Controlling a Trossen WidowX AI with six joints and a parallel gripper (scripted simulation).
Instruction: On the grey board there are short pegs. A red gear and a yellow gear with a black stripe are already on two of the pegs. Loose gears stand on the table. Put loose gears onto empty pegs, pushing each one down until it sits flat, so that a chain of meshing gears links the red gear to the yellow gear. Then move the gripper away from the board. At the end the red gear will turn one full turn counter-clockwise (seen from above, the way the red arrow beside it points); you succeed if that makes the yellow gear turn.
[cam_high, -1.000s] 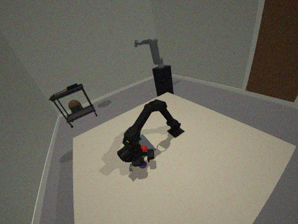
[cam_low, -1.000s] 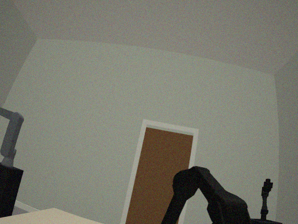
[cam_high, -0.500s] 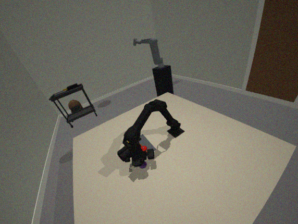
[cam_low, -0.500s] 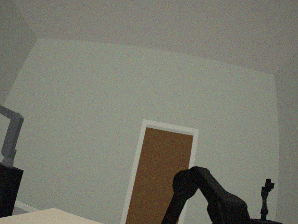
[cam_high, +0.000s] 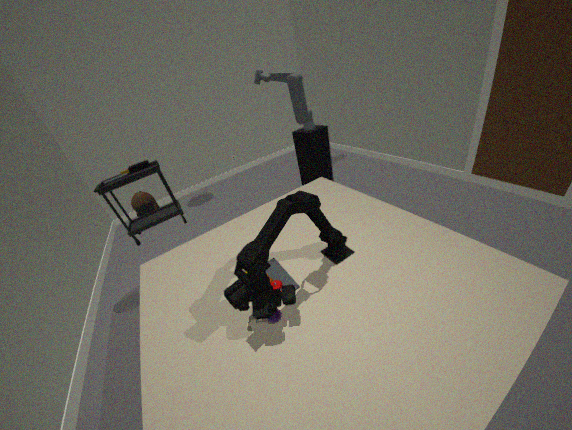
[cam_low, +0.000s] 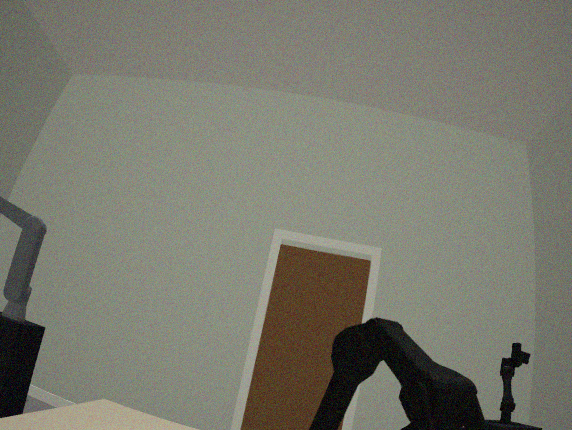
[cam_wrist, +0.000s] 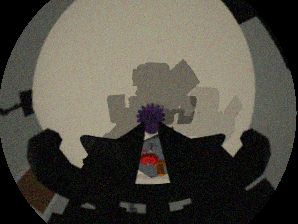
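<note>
Right now the orange gear is 140 mm to the right of my gripper tip, 70 mm behind it and 10 mm below it. From my gripper tip the other things lie so: red gear (100 mm to the right, 80 mm behind, 20 mm below); red arrow (90 mm behind, 70 mm to the right, 30 mm below); purple gear (10 mm below).
</note>
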